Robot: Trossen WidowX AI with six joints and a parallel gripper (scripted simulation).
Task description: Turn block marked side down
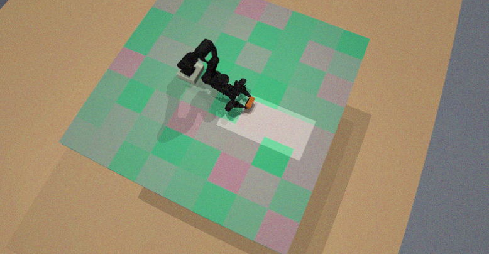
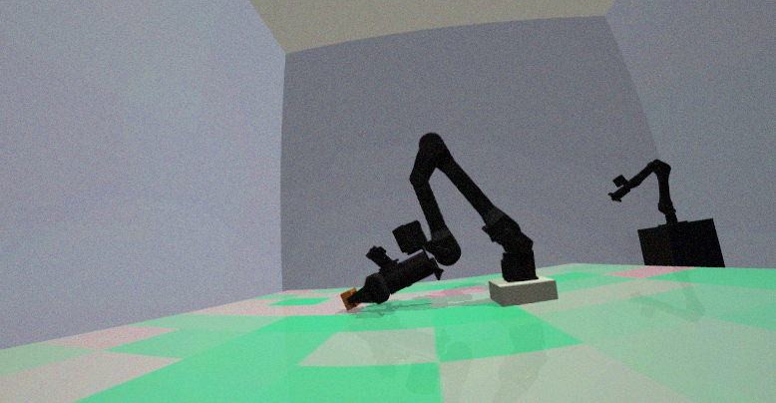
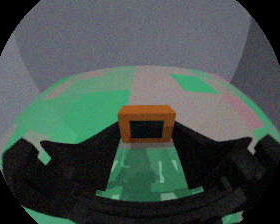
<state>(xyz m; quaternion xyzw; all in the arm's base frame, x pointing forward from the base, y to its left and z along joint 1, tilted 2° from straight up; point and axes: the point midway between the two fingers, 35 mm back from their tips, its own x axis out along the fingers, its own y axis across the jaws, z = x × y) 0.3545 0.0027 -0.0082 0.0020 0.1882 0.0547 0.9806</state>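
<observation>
Right now the block is 10 mm behind my gripper tip.
</observation>
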